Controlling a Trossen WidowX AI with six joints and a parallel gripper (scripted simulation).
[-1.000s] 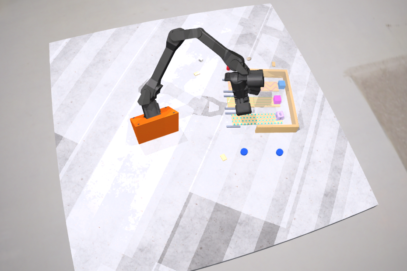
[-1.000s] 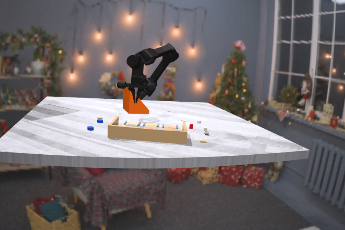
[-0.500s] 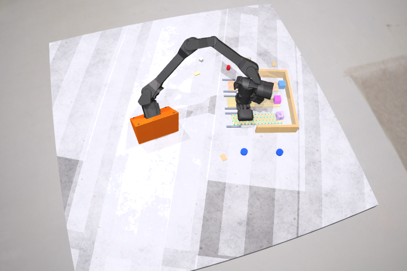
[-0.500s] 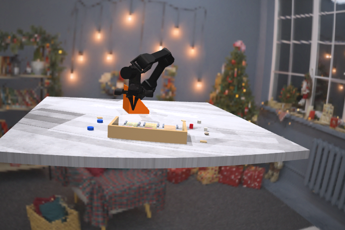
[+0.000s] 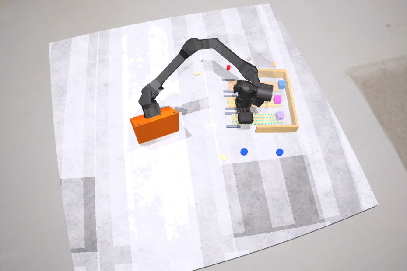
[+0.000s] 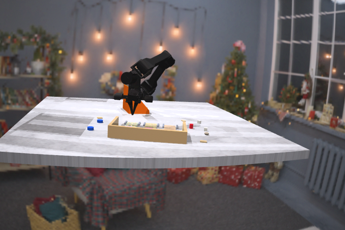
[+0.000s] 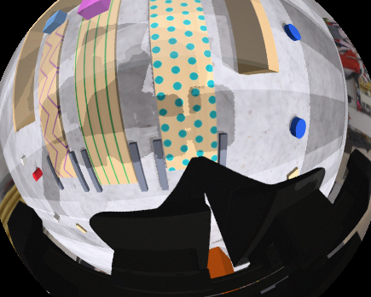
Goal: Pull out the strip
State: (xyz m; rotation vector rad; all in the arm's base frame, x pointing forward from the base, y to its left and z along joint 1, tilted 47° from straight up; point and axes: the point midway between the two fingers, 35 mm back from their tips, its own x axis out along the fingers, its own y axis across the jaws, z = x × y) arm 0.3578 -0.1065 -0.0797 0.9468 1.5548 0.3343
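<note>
The labelled cube is 180 mm ahead of my gripper tip, 70 mm to the right of it and 30 mm below it.
</note>
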